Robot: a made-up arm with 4 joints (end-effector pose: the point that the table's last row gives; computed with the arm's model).
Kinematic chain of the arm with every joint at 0, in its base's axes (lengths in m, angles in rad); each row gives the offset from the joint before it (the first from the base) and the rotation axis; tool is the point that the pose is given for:
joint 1: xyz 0 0 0.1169 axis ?
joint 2: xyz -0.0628 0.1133 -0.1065 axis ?
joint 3: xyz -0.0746 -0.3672 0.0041 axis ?
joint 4: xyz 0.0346 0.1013 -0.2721 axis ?
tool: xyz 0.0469 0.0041 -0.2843
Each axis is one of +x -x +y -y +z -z.
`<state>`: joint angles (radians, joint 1 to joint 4).
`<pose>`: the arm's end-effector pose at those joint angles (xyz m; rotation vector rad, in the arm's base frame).
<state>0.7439 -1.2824 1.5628 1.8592</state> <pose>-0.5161 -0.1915 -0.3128 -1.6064 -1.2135 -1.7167</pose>
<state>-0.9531 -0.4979 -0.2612 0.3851</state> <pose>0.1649 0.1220 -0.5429 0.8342 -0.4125 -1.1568</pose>
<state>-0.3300 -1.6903 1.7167 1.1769</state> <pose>-0.3133 0.6617 -0.2824 1.6897 -0.8234 1.9684</pose>
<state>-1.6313 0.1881 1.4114 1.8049</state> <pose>-0.1164 0.5045 -0.1417 1.7815 -0.0636 -0.3253</pose>
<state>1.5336 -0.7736 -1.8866 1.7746</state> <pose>0.1520 0.1919 -0.5302 1.5517 0.2529 -0.9035</pose>
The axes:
joint 1: +z
joint 2: -x
joint 3: +z
joint 4: +x

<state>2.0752 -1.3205 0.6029 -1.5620</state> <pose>-0.2460 -0.0976 -0.5146 0.4826 -0.6153 2.0678</pose>
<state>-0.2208 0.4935 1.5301 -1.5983</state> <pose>-0.0116 -0.2742 -0.0834 -1.6523 -0.7315 1.3663</pose>
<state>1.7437 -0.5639 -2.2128 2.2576</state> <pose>0.3509 0.1312 -0.3942 1.9287 -0.2238 -0.7896</pose>
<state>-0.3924 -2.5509 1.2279 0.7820</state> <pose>-0.1642 0.6410 0.2934 -2.2265 1.8651 -1.1687</pose>
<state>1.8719 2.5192 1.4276 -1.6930</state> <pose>-0.2344 -0.0165 0.3854 1.3244 0.8152 -0.1002</pose>
